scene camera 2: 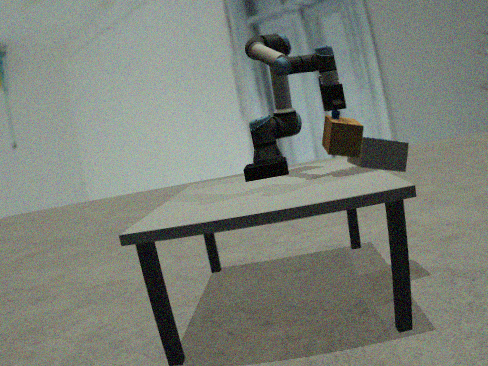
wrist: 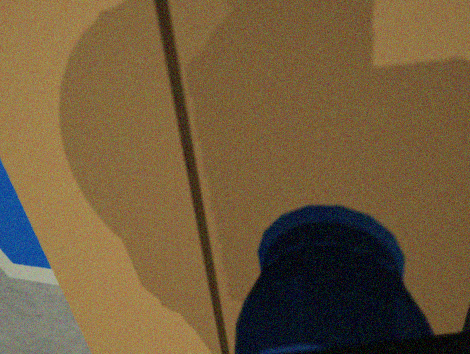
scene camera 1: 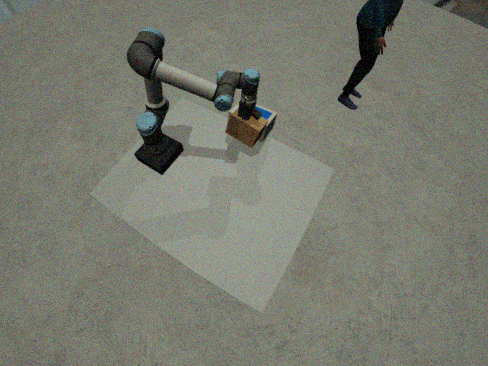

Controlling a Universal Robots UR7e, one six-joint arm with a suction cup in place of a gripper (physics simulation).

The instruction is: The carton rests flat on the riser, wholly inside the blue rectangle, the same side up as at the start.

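Where they show: hand, its tool point: (scene camera 2: 337, 120) (wrist: 294, 233) (scene camera 1: 245, 119); arm's base, origin of its link: (scene camera 2: 268, 161) (scene camera 1: 157, 145).
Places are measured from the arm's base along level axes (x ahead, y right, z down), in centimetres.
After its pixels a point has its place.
The brown carton (scene camera 1: 245, 129) {x 47.0, y -23.5, z -12.9 cm} (scene camera 2: 343, 136) {x 54.3, y -27.6, z -8.8 cm} (wrist: 125, 175) {x 46.9, y -32.8, z -14.4 cm} hangs in the air under my suction gripper (scene camera 1: 245, 118) {x 44.5, y -28.5, z -15.2 cm} (scene camera 2: 335, 114) (wrist: 332, 240), whose blue cup is on its top face. A dark seam line runs along that face in the wrist view. The grey riser (scene camera 1: 270, 129) {x 55.3, y -45.3, z 4.8 cm} (scene camera 2: 385, 154) {x 55.2, y -43.8, z 1.0 cm} stands right beside the carton at the table's edge, and the carton hides part of it. The blue rectangle (scene camera 1: 264, 113) {x 48.9, y -48.5, z -3.9 cm} (wrist: 17, 220) {x 38.7, y -48.2, z -4.3 cm} on the riser's top shows partly past the carton. The gap between carton and riser is too small to tell.
The pale table (scene camera 1: 280, 200) {x 78.9, y -1.9, z 6.6 cm} (scene camera 2: 270, 220) {x 97.4, y 8.4, z 9.2 cm} bears the arm's black base (scene camera 1: 159, 152) {x 5.8, y 4.5, z -2.0 cm} (scene camera 2: 266, 170) {x 12.2, y 2.4, z 2.9 cm}. Shadows of the arm and carton fall across the table. A person (scene camera 1: 367, 50) stands on the floor beyond the table in scene camera 1.
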